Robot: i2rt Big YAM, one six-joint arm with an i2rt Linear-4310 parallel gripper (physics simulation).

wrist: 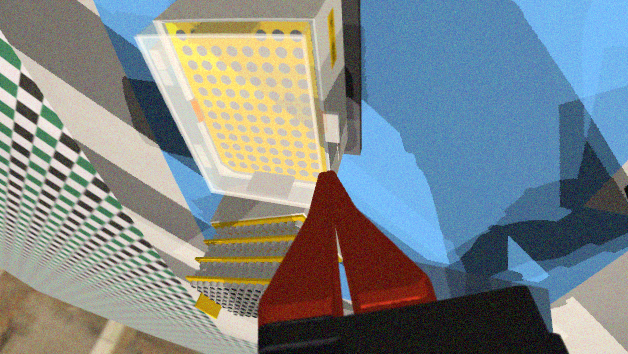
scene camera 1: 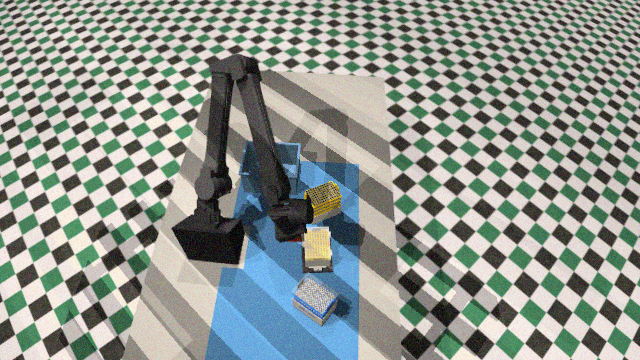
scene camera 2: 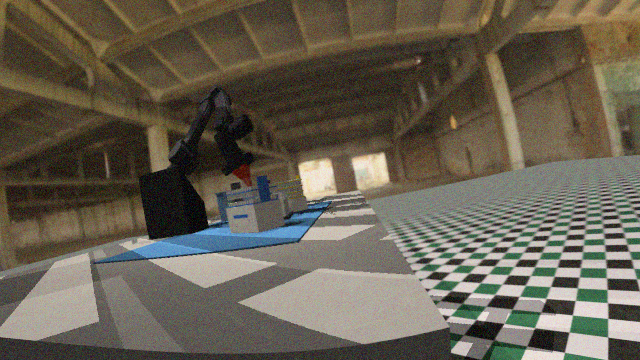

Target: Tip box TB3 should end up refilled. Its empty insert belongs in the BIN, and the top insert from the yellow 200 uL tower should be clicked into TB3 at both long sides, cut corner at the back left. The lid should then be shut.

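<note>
Tip box TB3 is a grey box holding a yellow insert with a grid of holes. Its clear lid lies over the insert; whether it is fully shut I cannot tell. My gripper is shut and empty, its red fingertips above the near corner of the lid in the wrist view. The yellow tower stands behind the box in scene camera 1, with several stacked inserts. The blue bin is at the back left, partly hidden by my arm; its contents are hidden.
A blue-edged tip box stands in front of TB3 in scene camera 1. A dark base lies under TB3. The boxes stand on a blue mat. My arm stretches over the bin's right part.
</note>
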